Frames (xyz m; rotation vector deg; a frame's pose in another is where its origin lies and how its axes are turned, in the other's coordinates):
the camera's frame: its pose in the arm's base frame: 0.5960 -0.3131 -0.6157 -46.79 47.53 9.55
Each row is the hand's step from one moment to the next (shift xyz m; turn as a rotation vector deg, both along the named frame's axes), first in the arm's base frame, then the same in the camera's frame.
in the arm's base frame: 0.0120 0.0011 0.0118 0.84 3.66 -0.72
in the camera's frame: -0.0004 -0.0113 0.0125 0.46 2.58 2.78
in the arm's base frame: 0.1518 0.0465 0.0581 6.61 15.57 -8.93
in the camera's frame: 0.0542 -0.0672 0.1454 8.20 13.07 11.30
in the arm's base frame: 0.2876 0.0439 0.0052 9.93 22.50 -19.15
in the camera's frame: 0.1848 -0.0970 0.2028 16.56 22.35 14.07
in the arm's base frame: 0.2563 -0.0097 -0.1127 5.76 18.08 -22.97
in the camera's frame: 0.2565 -0.0522 0.0998 17.19 23.31 6.98
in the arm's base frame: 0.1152 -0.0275 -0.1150 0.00 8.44 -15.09
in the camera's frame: 0.1650 -0.0022 0.0031 9.30 14.58 -0.06
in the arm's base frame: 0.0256 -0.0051 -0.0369 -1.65 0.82 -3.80
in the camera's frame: 0.0446 0.0068 -0.0031 1.44 3.48 -1.91
